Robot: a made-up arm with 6 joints.
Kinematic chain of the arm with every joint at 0, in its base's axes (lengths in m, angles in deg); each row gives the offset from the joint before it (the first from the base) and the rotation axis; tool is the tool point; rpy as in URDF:
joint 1: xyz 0 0 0.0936 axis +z
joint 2: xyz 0 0 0 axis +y
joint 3: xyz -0.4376 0 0.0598 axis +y
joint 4: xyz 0.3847 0 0.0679 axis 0.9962 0 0.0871
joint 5: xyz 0 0 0 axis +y
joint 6: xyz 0.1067 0 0.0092 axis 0.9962 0 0.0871
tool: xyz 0 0 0 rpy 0 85 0
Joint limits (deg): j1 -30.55..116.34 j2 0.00..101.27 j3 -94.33..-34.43 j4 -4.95..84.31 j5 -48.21..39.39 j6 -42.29..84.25
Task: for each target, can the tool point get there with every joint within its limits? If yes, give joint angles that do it. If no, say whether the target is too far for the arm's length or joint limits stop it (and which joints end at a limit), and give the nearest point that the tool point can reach.
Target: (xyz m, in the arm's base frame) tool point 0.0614 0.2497 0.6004
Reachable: yes | joints 75.59 53.16 -63.68 3.44 24.22 -24.35
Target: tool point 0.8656 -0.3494 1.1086
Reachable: no: too far | nearest point 0.5010 -0.2022 0.6811 | short by 0.581 m
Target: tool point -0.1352 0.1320 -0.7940
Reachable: no: joint limits stop it (at a limit: joint 1, joint 2, joint 3) | nearest point -0.1563 0.3005 0.0790 | short by 0.889 m
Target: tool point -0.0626 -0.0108 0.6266
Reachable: yes | joints -11.26 16.19 -49.44 36.85 -20.87 24.55
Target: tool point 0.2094 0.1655 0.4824
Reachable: yes | joints 33.22 51.96 -47.59 36.41 21.88 57.26
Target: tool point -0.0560 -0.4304 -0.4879
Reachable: no: joint limits stop it (at a limit: joint 1, joint 2, joint 3, joint 4, joint 5) | nearest point 0.2873 -0.1764 0.0792 | short by 0.710 m
